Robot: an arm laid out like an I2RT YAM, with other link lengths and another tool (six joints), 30 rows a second.
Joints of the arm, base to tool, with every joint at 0 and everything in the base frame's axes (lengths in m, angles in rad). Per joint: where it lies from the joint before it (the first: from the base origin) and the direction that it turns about. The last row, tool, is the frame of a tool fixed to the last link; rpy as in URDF.
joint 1: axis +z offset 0 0 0.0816
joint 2: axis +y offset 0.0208 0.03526 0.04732
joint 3: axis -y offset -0.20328 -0.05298 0
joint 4: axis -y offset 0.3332 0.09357 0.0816
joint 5: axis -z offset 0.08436 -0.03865 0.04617
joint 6: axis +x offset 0.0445 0 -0.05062
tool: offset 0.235 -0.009 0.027 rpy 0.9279 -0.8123 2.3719
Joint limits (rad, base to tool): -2.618..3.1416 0..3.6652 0..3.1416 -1.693..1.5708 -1.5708..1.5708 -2.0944..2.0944
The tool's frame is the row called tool.
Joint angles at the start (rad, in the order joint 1, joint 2, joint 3, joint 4, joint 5, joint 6):
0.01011, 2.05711, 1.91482, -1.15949, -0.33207, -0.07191
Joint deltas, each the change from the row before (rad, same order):
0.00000, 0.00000, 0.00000, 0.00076, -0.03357, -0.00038
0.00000, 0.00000, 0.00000, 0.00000, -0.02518, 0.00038
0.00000, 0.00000, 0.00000, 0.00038, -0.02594, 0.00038
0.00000, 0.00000, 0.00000, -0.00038, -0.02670, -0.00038
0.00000, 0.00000, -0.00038, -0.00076, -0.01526, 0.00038
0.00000, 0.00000, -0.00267, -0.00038, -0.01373, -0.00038
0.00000, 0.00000, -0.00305, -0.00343, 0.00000, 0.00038
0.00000, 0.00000, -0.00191, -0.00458, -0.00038, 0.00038
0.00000, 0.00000, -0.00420, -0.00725, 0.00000, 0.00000
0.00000, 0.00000, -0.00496, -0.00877, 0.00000, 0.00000
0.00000, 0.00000, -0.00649, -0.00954, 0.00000, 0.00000
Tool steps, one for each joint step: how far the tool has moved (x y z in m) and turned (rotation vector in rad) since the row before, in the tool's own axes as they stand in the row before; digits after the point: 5 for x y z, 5 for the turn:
0.00513, -0.00729, 0.00299, 0.02308, 0.02102, 0.01238
0.00368, -0.00557, 0.00219, 0.01717, 0.01534, 0.01019
0.00388, -0.00567, 0.00230, 0.01759, 0.01607, 0.01026
0.00382, -0.00600, 0.00228, 0.01871, 0.01598, 0.01037
0.00183, -0.00357, 0.00129, 0.01063, 0.00848, 0.00705
0.00053, -0.00343, 0.00138, 0.01042, 0.00620, 0.00706
-0.00243, -0.00101, -0.00018, 0.00141, -0.00458, 0.00463
-0.00207, -0.00119, -0.00037, 0.00167, -0.00435, 0.00479
-0.00395, -0.00189, -0.00054, 0.00282, -0.00809, 0.00760
-0.00471, -0.00226, -0.00066, 0.00338, -0.00970, 0.00911
-0.00567, -0.00257, -0.00063, 0.00394, -0.01133, 0.01064

